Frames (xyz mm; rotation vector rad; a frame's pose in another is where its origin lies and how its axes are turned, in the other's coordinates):
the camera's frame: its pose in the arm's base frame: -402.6 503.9 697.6 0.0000 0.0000 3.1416
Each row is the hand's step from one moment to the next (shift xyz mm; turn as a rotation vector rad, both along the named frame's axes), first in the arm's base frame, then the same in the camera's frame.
Working: the arm's base frame: its pose in the camera's frame: -402.6 503.9 -697.6 0.0000 0.0000 3.1416

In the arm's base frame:
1: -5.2 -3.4 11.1 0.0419 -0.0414 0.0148
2: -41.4 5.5 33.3 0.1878 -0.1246 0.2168
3: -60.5 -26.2 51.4 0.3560 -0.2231 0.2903
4: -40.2 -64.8 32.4 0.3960 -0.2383 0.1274
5: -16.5 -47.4 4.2 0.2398 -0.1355 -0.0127
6: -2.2 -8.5 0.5 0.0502 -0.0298 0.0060
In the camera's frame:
1: 5.2 3.4 11.1 -0.0419 0.0414 0.0148
2: 41.4 -5.5 33.3 -0.1878 0.1246 0.2168
3: 60.5 26.2 51.4 -0.3560 0.2231 0.2903
4: 40.2 64.8 32.4 -0.3960 0.2383 0.1274
5: 16.5 47.4 4.2 -0.2398 0.1355 -0.0127
6: 2.2 8.5 0.5 -0.0502 0.0298 0.0060

